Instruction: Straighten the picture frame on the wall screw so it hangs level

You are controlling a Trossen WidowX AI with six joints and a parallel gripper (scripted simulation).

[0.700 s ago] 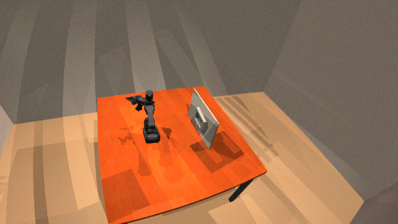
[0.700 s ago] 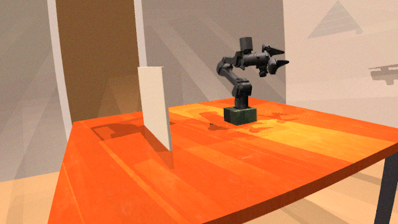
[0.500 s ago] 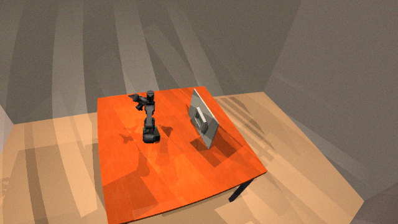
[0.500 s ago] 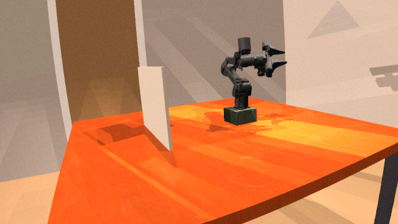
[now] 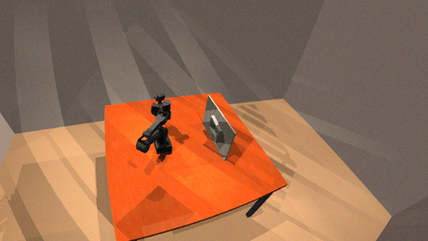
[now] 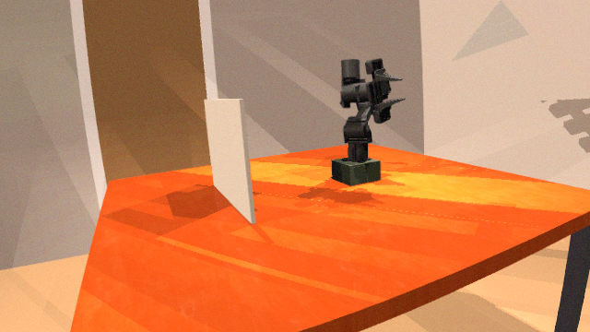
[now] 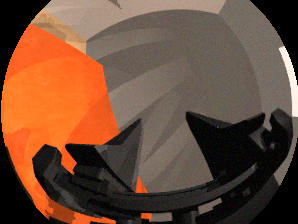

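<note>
My gripper tip is now 420 mm short of the picture frame, 310 mm to the left of it and 140 mm above it. From my gripper tip the other things lie so: wall panel: 430 mm ahead, 300 mm to the right, 150 mm below.
</note>
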